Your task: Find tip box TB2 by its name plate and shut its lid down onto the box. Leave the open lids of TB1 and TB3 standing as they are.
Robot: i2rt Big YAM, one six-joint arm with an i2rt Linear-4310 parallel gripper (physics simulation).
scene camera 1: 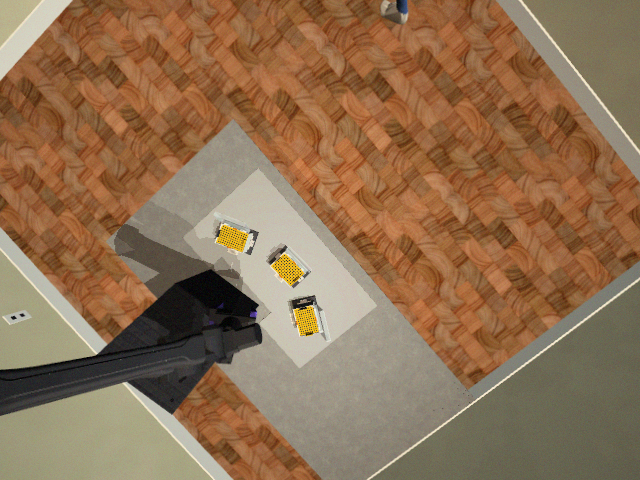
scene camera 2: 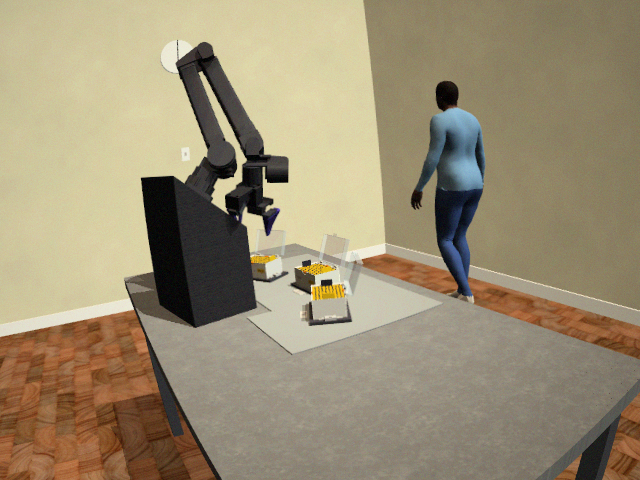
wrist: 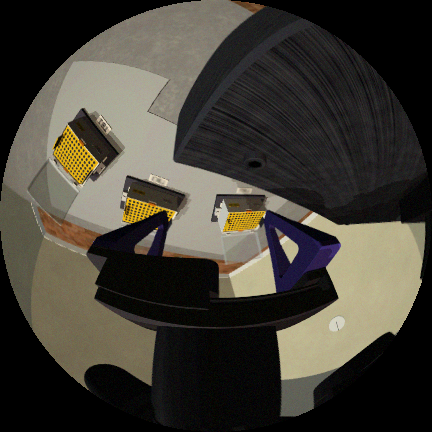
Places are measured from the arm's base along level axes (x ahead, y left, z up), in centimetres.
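Where they show: gripper, fingertip midpoint: [scene camera 1: 237,305] [scene camera 2: 253,231] [wrist: 215,215]; arm's base, origin of the base link: [scene camera 2: 193,197].
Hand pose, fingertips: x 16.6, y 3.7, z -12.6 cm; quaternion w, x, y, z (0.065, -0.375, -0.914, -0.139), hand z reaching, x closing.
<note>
Things, the pixels of their top centre, and the offset from my fingertips. "pt": a spot on its surface instead. Level surfaces: height alone.
- middle box, middle of its top: [wrist: 146,221] [scene camera 2: 315,263] [scene camera 1: 286,270] dz -12.6, dx +18.0, dy +0.2 cm
- far box, middle of its top: [wrist: 246,225] [scene camera 2: 259,255] [scene camera 1: 230,238] dz -12.6, dx +5.7, dy +22.9 cm
- middle plate, surface spot: [wrist: 158,179] pt dz -19.8, dx +11.3, dy -1.2 cm
- far plate, surface spot: [wrist: 244,191] pt dz -19.8, dx +0.6, dy +19.4 cm
- pale sheet, its level: dz -20.0 cm
- grey table, its level: dz -20.3 cm
Three white tip boxes with yellow racks stand on a pale sheet, their clear lids open and upright. The near box [scene camera 1: 306,320] [scene camera 2: 329,306] [wrist: 76,154] has its lid [scene camera 1: 324,325] [scene camera 2: 353,273] up; its name plate [wrist: 103,124] seems to read TB1. The middle box [scene camera 1: 287,268] [scene camera 2: 316,276] [wrist: 150,206] has its lid [scene camera 1: 298,259] [scene camera 2: 334,249] up. The far box [scene camera 1: 232,237] [scene camera 2: 266,267] [wrist: 243,216] has its lid [scene camera 2: 270,241] [wrist: 242,248] up. The middle plate [wrist: 158,179] and far plate [wrist: 244,191] are too small to read surely. My gripper [scene camera 1: 232,316] [scene camera 2: 253,226] [wrist: 215,215] is open and empty, above and apart from the boxes.
A black pedestal [scene camera 2: 201,258] [wrist: 300,115] stands at the table's edge beside the pale sheet [scene camera 1: 258,196] [scene camera 2: 392,304] [wrist: 100,80]. The grey table [scene camera 1: 387,403] [scene camera 2: 413,387] extends beyond the near box. A person [scene camera 2: 459,149] stands on the floor past the table.
</note>
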